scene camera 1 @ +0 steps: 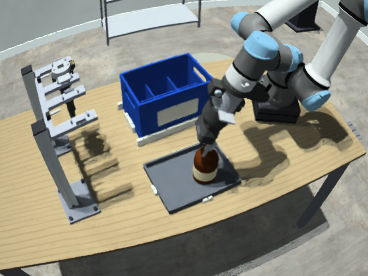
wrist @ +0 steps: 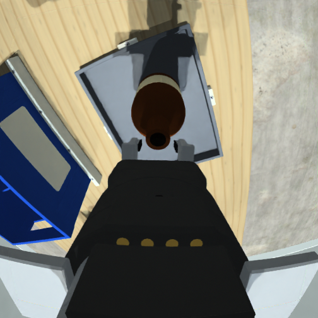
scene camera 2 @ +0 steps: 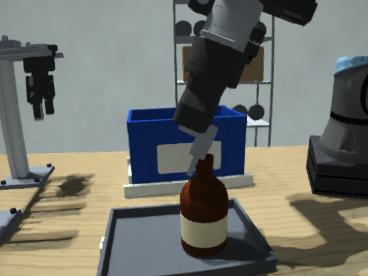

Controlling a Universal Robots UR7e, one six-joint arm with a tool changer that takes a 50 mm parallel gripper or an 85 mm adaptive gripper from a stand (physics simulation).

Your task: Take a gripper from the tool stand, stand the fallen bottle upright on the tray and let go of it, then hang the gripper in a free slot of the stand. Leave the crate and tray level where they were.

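Seen in the pictures: hand, tool point: [scene camera 2: 227,32]; arm's base, link origin: [scene camera 1: 277,91] [scene camera 2: 349,150].
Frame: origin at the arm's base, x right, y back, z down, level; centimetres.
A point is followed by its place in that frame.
The brown bottle [scene camera 1: 205,171] {x -18.8, y -42.7, z 1.0 cm} [scene camera 2: 204,200] {x -18.9, y -41.4, z -1.5 cm} [wrist: 158,110] stands upright on the grey tray [scene camera 1: 167,182] {x -13.0, y -52.2, z 8.6 cm} [scene camera 2: 145,240] {x -13.0, y -50.3, z 8.6 cm} [wrist: 110,85], its cream label low on its body. The tray lies flat. My gripper [scene camera 1: 205,150] [scene camera 2: 193,166] [wrist: 158,146] is tilted and open, its two light-grey fingers on either side of the bottle's neck, with gaps showing on both sides in the wrist view. The tool stand [scene camera 1: 57,165] {x -10.4, y -83.6, z -14.3 cm} [scene camera 2: 14,120] {x 17.7, y -84.6, z -8.3 cm} is at the left; a black gripper [scene camera 1: 71,102] [scene camera 2: 40,85] hangs in its far part, and nearer fork arms hold no gripper.
The blue crate [scene camera 1: 147,120] {x 5.6, y -50.5, z -0.5 cm} [scene camera 2: 140,150] {x 5.5, y -50.6, z -1.8 cm} [wrist: 20,165] stands level behind the tray, between white rails [scene camera 1: 167,131] {x 4.5, y -43.9, z 7.0 cm} [scene camera 2: 190,185] [wrist: 55,120]. The robot's black base [scene camera 1: 276,111] {x -7.0, y -5.5, z 2.3 cm} [scene camera 2: 337,172] {x -5.7, y -7.8, z 3.0 cm} is at the right. A shelf unit [scene camera 2: 272,100] stands in the background.
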